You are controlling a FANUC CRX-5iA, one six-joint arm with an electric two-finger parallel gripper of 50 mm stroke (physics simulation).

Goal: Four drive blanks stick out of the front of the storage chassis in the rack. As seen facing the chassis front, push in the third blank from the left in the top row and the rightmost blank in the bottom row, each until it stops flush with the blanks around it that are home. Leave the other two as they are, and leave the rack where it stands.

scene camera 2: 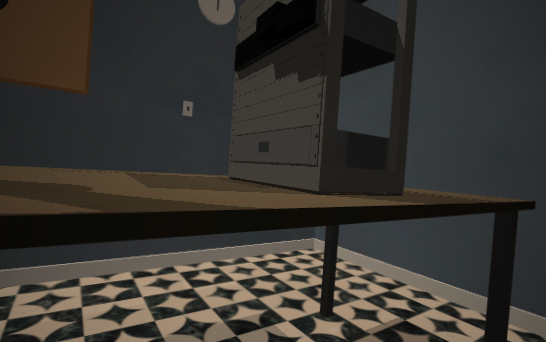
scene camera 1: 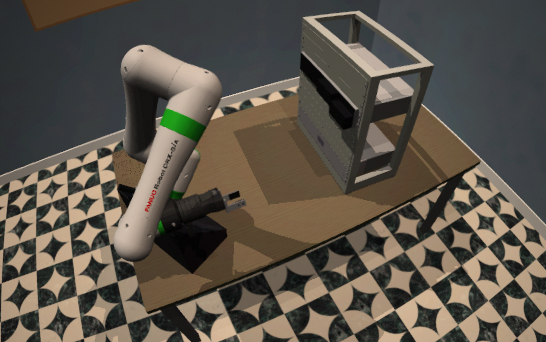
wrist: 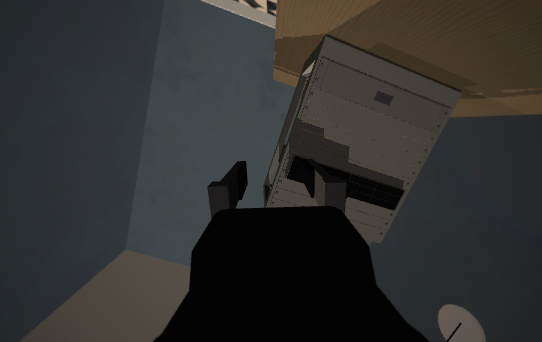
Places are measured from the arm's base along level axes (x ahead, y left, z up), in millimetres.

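Pixels of known places: gripper, fingertip midpoint: (scene camera 1: 242, 197) (wrist: 275, 172).
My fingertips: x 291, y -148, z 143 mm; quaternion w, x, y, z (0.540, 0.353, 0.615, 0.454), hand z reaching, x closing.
Behind a point stands the place of what it marks.
The rack (scene camera 1: 363, 125) @(x 768, y -1, z 211 mm) (scene camera 2: 331, 115) @(x 778, y 0, z -22 mm) (wrist: 392, 77) @(x 727, y 247, z -154 mm) stands upright on the table. Its black storage chassis (scene camera 1: 311, 76) @(x 696, y 350, z 207 mm) (scene camera 2: 245, 56) @(x 694, y 379, z 206 mm) (wrist: 397, 199) @(x 685, y 453, z 220 mm) spans the front face. Black drive blanks (scene camera 1: 341, 113) @(x 701, y 55, z 234 mm) (scene camera 2: 287, 21) @(x 695, y 80, z 195 mm) stick out of the chassis front, most clearly toward its right end in scene camera 1; single blanks and rows are too dark to tell apart. My gripper (scene camera 1: 238, 199) @(x 291, y -148, z 143 mm) (wrist: 275, 172) @(x 291, y -148, z 143 mm) is open and empty, above the table and well apart from the rack front. In the wrist view the rack appears upside down and tilted, and one finger covers part of the chassis.
The wooden table (scene camera 1: 300, 220) @(x 527, y -74, z -196 mm) (scene camera 2: 175, 200) @(x 449, y -134, z -196 mm) (wrist: 425, 30) @(x 568, y 157, z -196 mm) carries the rack and the arm. The arm's dark base (scene camera 1: 200, 245) @(x 114, y -155, z -79 mm) is near the table's left end. A wall clock (scene camera 2: 218, 10) (wrist: 460, 320) and an orange board (scene camera 1: 75, 10) (scene camera 2: 45, 45) hang on the walls.
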